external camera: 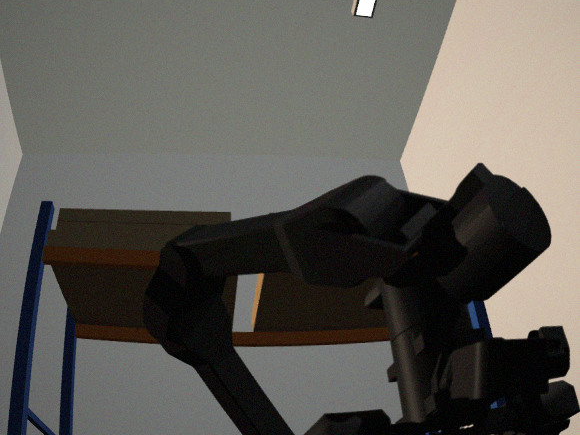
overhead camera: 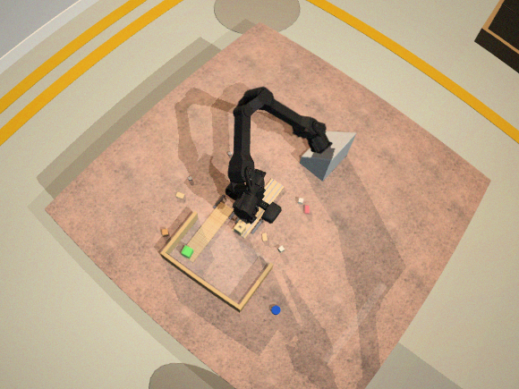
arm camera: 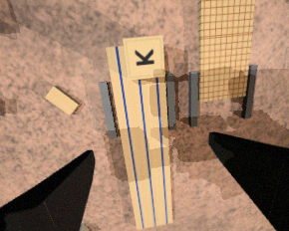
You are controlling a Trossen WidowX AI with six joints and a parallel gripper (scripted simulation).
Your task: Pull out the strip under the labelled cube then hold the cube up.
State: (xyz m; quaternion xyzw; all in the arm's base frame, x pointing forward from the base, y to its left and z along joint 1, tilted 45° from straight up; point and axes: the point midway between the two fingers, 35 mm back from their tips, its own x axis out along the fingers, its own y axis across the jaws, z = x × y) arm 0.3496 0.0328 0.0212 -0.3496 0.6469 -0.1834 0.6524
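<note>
Right now the tan cube marked k is 60 mm ahead of my gripper tip, 40 mm below it and 10 mm to the left of it. From my gripper tip the other things lie so: lined strip 60 mm below, 40 mm behind, 10 mm to the right; then red block 170 mm behind, 110 mm to the left, 50 mm below; then blue disc 300 mm to the left, 170 mm ahead, 50 mm below.
</note>
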